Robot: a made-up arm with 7 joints. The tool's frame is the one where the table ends. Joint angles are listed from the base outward.
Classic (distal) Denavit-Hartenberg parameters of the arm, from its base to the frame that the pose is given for. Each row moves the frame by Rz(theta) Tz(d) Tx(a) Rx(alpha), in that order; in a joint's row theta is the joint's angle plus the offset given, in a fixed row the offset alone. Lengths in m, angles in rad.
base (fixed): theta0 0, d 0, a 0, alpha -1.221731
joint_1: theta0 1.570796, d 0, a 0, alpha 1.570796
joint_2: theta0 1.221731, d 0, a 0, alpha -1.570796
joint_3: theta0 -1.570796, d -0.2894, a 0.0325, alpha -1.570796
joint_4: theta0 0, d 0, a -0.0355, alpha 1.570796
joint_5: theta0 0, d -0.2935, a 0, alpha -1.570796
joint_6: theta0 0, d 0, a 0, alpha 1.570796
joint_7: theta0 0, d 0, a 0, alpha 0
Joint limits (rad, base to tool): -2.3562..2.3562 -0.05..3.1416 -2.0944..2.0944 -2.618..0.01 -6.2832..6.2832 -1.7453..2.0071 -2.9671..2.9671
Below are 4 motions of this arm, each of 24 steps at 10 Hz.
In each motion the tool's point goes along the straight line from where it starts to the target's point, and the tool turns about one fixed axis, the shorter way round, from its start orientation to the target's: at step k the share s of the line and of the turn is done. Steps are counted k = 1, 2, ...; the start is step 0. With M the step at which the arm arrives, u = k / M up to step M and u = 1 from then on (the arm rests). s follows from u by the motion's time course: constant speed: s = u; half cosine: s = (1 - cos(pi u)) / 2; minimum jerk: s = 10 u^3 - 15 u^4 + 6 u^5.
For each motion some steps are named. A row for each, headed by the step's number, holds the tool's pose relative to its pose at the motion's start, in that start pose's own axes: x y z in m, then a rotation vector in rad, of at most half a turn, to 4 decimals.
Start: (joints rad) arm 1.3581 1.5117 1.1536 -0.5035 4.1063 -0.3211 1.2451
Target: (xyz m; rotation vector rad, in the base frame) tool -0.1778 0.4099 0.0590 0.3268 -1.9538 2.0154
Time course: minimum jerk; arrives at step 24
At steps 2, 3, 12, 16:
2: 0.0001 -0.0006 0.0007 0.0008 0.0009 -0.0123
3: 0.0002 -0.0020 0.0022 0.0025 0.0029 -0.0388
12: 0.0074 -0.0637 0.0676 0.0786 0.0889 -1.2098
16: 0.0117 -0.1007 0.1068 0.1243 0.1406 -1.9117

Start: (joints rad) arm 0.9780 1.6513 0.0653 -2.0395 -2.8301 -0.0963 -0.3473
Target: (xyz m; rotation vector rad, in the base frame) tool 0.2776 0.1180 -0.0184 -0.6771 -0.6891 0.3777
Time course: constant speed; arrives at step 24
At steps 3, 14, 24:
3: -0.0196 -0.0262 0.0052 -0.0441 0.0319 -0.1236
14: -0.0917 -0.1224 0.0242 -0.2060 0.1490 -0.5770
24: -0.1571 -0.2098 0.0415 -0.3531 0.2554 -0.9891

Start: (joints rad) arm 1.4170 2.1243 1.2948 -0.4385 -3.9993 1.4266 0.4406
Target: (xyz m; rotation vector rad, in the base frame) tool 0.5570 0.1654 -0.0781 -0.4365 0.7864 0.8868
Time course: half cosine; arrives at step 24
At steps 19, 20, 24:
19: -0.2811 -0.2053 -0.3282 0.5179 1.0213 -0.1300
20: -0.2925 -0.2136 -0.3415 0.5389 1.0627 -0.1353
24: -0.3135 -0.2290 -0.3660 0.5776 1.1390 -0.1450

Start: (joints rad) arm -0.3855 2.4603 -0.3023 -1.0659 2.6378 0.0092 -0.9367
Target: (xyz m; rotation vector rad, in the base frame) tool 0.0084 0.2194 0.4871 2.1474 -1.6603 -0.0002
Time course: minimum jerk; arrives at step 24
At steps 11, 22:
11: 0.0685 0.0377 0.0520 0.2717 -0.1050 -0.2688
22: 0.1614 0.0889 0.1226 0.6402 -0.2473 -0.6333

